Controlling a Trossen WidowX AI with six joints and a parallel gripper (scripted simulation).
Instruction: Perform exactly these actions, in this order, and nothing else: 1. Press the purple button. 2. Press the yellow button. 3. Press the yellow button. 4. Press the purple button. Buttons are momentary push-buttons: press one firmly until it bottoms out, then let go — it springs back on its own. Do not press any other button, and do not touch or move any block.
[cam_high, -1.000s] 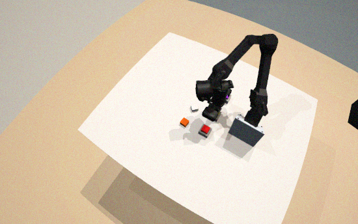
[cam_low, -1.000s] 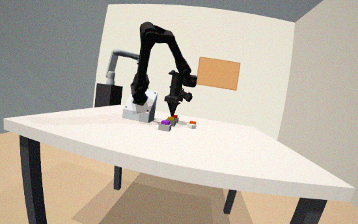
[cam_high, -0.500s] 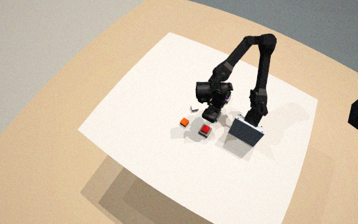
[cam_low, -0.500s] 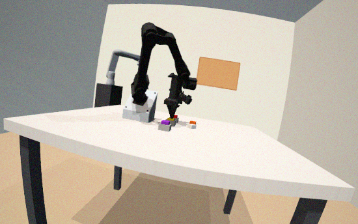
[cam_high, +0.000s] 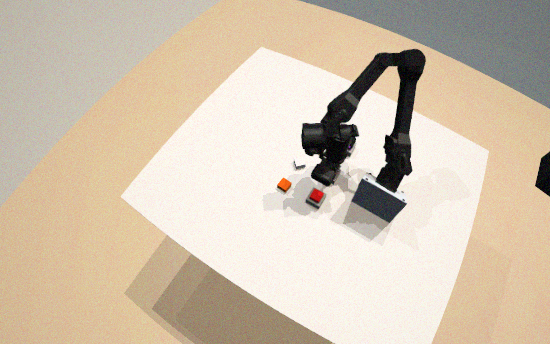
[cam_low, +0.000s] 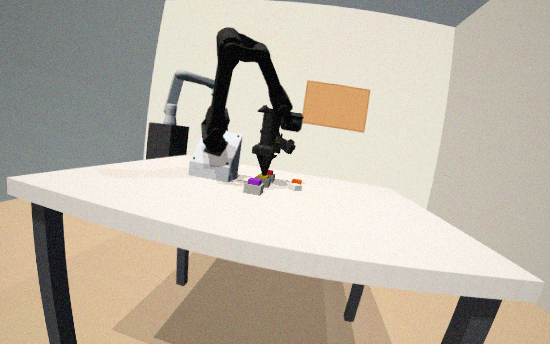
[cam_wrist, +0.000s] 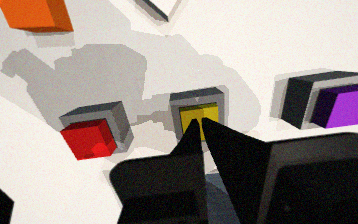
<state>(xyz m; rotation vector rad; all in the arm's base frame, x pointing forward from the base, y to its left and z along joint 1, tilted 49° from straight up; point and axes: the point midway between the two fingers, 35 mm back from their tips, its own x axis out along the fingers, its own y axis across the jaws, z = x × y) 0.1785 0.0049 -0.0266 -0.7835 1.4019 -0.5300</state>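
Right now my gripper tip is 10 mm above the yellow button. Also, from my gripper tip: purple button (10 mm ahead, 120 mm to the right); then red button (20 mm behind, 100 mm to the left); then white block (100 mm ahead, 30 mm to the left, 20 mm below).
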